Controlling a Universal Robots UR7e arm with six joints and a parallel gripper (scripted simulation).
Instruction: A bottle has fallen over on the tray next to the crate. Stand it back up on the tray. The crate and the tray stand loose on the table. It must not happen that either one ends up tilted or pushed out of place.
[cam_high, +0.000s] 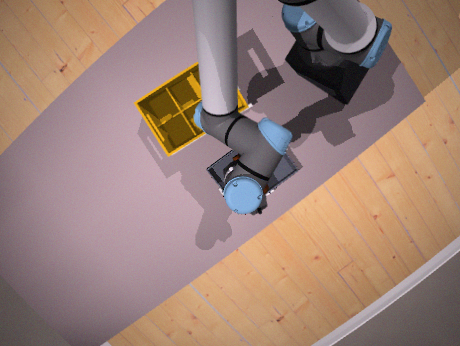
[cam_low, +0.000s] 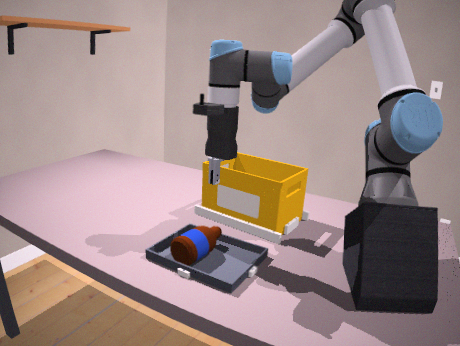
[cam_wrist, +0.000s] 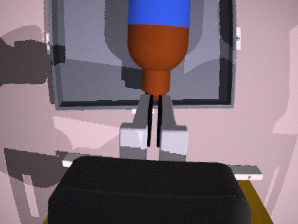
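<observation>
The bottle is 1 cm ahead of my hand, 5 cm to the left of it and 16 cm below it. Round my hand: dark grey tray (1 cm behind, 5 cm to the left, 19 cm below); yellow crate (3 cm behind, 24 cm to the right, 12 cm below).
</observation>
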